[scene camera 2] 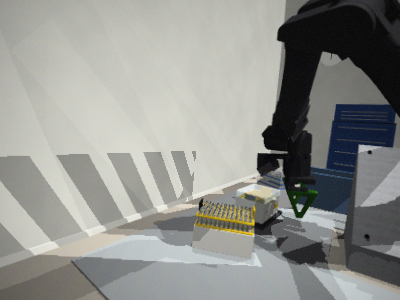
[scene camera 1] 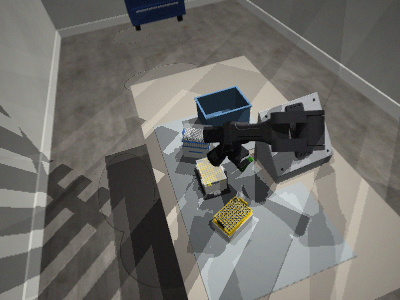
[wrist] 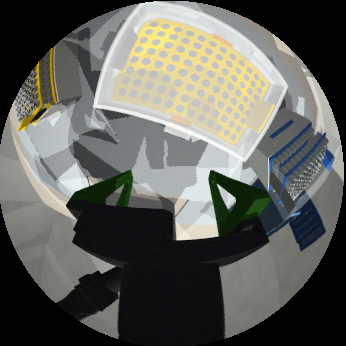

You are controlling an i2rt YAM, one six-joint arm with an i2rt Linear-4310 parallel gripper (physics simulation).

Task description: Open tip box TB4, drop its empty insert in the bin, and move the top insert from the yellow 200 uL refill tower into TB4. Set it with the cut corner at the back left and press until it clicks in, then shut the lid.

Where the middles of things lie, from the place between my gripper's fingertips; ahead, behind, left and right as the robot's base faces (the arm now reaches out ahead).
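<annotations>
My hand's 20 mm below the blue bin [scene camera 1: 230, 104], and it's 300 mm to the left of the bin and 70 mm past it.
</annotations>
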